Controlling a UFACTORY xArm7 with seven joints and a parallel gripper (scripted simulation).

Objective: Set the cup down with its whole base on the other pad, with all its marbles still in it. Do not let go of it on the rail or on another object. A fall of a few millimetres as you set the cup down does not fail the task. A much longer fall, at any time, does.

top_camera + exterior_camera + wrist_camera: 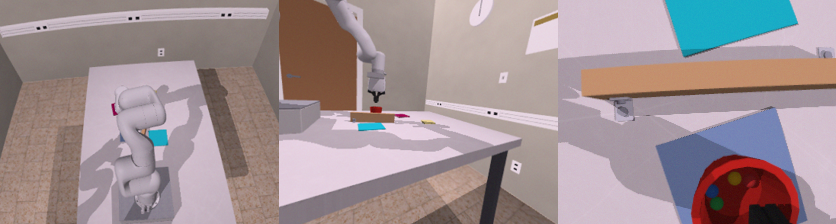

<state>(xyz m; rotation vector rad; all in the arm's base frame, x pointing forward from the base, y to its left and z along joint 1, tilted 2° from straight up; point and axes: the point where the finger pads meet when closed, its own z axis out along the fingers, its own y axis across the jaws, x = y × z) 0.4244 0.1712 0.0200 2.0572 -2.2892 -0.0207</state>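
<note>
Now: hand 100 mm above the red cup. From my hand the other things lie so: yellow marble: 10 mm to the right, 110 mm below; then blue pad: 130 mm below; then wooden rail: 10 mm behind, 100 mm to the right, 110 mm below.
</note>
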